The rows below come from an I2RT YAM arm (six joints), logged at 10 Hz.
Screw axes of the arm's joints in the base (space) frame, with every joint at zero. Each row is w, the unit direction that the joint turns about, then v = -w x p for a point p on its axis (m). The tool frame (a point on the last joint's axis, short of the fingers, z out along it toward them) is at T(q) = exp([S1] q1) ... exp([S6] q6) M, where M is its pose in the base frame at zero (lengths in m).
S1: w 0 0 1 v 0 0 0
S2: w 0 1 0 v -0.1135 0 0.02
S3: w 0 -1 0 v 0.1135 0 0.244
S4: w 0 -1 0 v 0.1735 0 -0.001
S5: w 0 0 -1 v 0 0.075 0
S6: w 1 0 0 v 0 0.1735 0
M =
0 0 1 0.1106
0 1 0 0
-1 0 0 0.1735
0 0 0 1
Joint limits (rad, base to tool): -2.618..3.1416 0..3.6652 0..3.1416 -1.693..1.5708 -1.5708..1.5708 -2.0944..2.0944
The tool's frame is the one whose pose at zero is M.
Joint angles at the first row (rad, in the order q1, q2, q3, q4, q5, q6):
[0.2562, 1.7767, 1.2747, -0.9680, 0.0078, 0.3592]
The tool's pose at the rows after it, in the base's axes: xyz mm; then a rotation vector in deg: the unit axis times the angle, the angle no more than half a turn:
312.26, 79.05, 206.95, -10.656, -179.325, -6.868
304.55, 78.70, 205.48, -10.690, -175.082, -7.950
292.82, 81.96, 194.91, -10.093, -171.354, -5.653
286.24, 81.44, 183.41, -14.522, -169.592, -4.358
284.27, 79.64, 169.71, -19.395, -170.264, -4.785
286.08, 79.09, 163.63, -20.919, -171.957, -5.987
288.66, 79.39, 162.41, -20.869, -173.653, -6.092
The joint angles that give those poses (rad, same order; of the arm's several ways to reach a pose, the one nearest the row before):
[0.2398, 1.7767, 1.3148, -1.0901, -0.0742, 0.3592]
[0.2405, 1.7767, 1.3079, -1.1488, -0.1093, 0.3599]
[0.2604, 1.7767, 1.2621, -1.1728, -0.1074, 0.3718]
[0.2646, 1.7767, 1.2129, -1.1496, -0.1059, 0.4278]
[0.2604, 1.7767, 1.1564, -1.0698, -0.1062, 0.4809]
[0.2569, 1.7767, 1.1321, -1.0092, -0.1070, 0.4946]
[0.2569, 1.7767, 1.1278, -0.9775, -0.0967, 0.4934]

